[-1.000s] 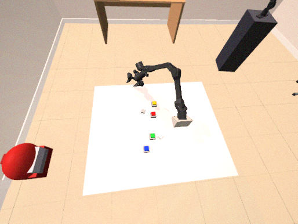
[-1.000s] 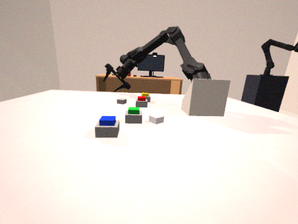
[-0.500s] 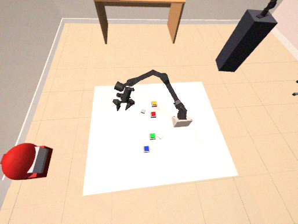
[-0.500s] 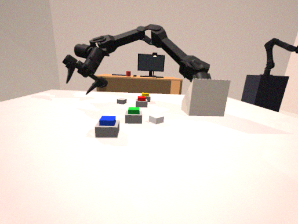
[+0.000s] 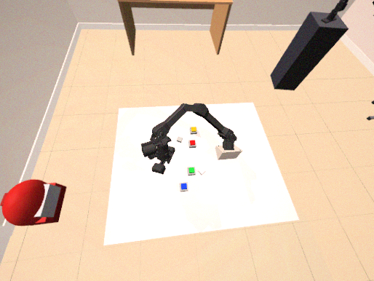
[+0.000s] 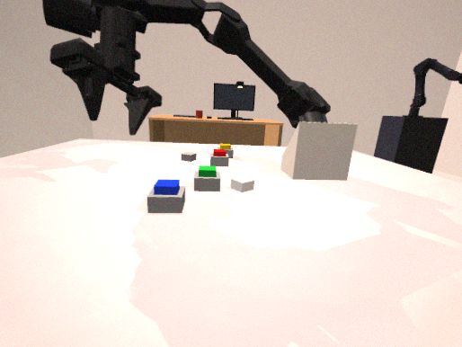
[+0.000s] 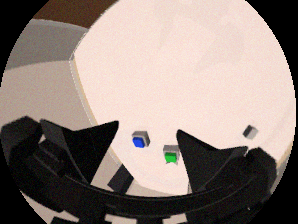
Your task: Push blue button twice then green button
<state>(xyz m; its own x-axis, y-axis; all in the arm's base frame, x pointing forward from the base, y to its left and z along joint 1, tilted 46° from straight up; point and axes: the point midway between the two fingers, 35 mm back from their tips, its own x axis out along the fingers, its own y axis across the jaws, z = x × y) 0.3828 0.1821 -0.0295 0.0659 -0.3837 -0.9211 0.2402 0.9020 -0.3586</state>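
Now: gripper tip 120 mm past the blue button, 80 mm to the right of it and 70 mm above it. The rest, counted from my gripper tip: small white block (230 mm behind, 30 mm to the right, 100 mm below); then green button (160 mm behind, 20 mm to the right, 70 mm below); then small grey block (70 mm behind, 250 mm to the right, 100 mm below).
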